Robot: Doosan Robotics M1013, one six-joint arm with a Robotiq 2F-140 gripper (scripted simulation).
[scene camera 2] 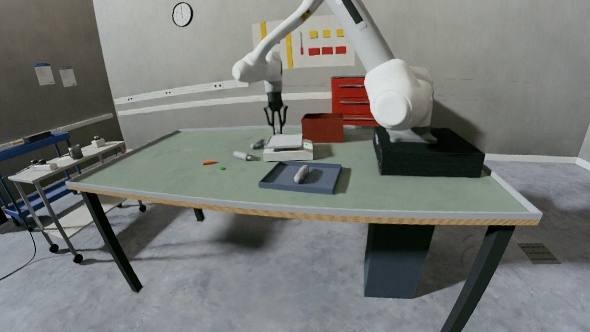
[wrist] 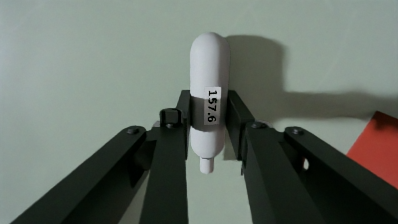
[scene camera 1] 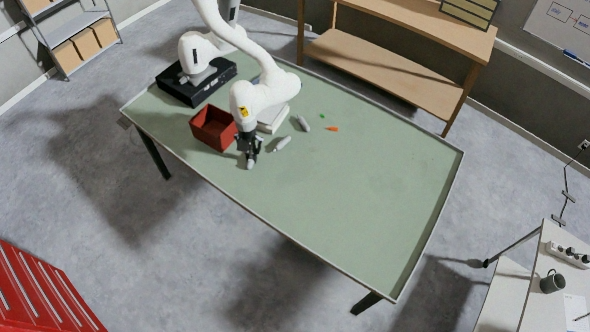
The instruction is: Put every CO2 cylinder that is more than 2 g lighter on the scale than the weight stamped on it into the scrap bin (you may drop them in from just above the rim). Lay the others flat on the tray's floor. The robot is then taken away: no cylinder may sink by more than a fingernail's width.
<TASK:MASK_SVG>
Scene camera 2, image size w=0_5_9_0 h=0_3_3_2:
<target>red scrap bin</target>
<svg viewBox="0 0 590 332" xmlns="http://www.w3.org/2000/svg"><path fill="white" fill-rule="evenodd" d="M301 119L302 139L311 140L312 143L343 143L343 119L337 119L343 118L343 113L307 113Z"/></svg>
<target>dark tray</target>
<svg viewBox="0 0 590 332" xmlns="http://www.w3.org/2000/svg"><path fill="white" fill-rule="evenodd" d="M258 182L259 188L333 195L338 174L340 176L342 164L279 161ZM308 165L308 174L301 183L296 183L294 181L295 175L302 166Z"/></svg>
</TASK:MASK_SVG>
